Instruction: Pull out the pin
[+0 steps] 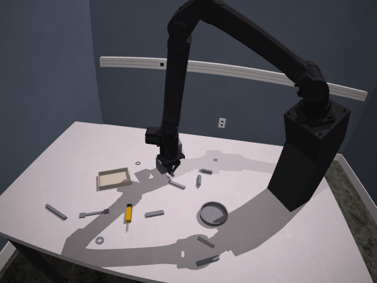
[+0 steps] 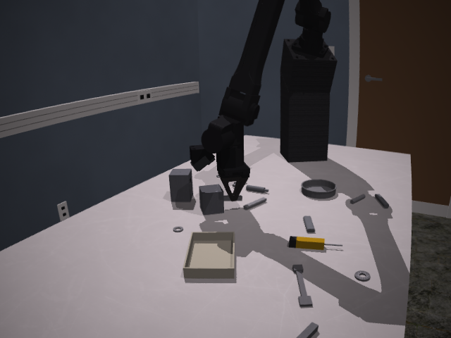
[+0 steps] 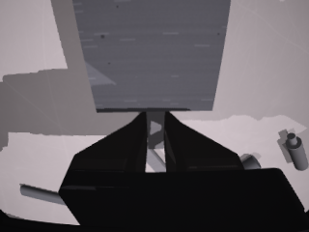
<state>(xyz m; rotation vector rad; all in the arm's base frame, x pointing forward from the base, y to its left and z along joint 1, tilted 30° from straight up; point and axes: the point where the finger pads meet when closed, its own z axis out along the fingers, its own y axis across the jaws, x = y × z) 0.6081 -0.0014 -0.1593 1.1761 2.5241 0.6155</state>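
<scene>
Now: hand 10 mm short of the grey pin and 10 mm to the left of it. Also, from my hand: taller grey block: 10 mm ahead, 150 mm to the right, 20 mm above; beige tray: 240 mm ahead, 90 mm to the left, 20 mm below; grey bar: 40 mm behind, 50 mm to the left, 20 mm below.
</scene>
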